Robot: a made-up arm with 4 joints. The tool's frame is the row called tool.
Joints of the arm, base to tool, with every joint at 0 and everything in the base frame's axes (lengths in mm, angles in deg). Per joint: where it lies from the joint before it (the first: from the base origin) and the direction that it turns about. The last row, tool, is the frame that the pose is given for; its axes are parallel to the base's.
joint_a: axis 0 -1 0 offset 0 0 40
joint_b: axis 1 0 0 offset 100 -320 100
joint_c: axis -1 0 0 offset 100 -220 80
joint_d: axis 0 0 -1 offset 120 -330 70
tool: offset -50 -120 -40
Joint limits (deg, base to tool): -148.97..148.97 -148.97..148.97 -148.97..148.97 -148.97..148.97
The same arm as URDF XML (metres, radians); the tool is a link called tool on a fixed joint. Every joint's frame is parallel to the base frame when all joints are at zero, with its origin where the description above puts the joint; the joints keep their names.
<robot name="arm">
  <joint name="tool_fixed" type="fixed">
    <parent link="link4"/>
    <child link="tool"/>
    <origin xyz="-0.05 -0.12 -0.04"/>
  </joint>
  <joint name="joint_d" type="revolute">
    <parent link="link3"/>
    <child link="link4"/>
    <origin xyz="0.12 -0.33 0.07"/>
    <axis xyz="0 0 -1"/>
    <limit lower="-2.6" upper="2.6"/>
  </joint>
  <joint name="joint_c" type="revolute">
    <parent link="link2"/>
    <child link="link3"/>
    <origin xyz="0.1 -0.22 0.08"/>
    <axis xyz="-1 0 0"/>
    <limit lower="-2.6" upper="2.6"/>
  </joint>
  <joint name="joint_b" type="revolute">
    <parent link="link1"/>
    <child link="link2"/>
    <origin xyz="0.1 -0.32 0.1"/>
    <axis xyz="1 0 0"/>
    <limit lower="-2.6" upper="2.6"/>
  </joint>
  <joint name="joint_a" type="revolute">
    <parent link="base_link"/>
    <child link="link1"/>
    <origin xyz="0 0 0.04"/>
    <axis xyz="0 -1 0"/>
    <limit lower="-2.6" upper="2.6"/>
  </joint>
  <link name="base_link"/>
  <link name="link1"/>
  <link name="link2"/>
  <link name="link3"/>
  <link name="link4"/>
  <link name="tool"/>
</robot>

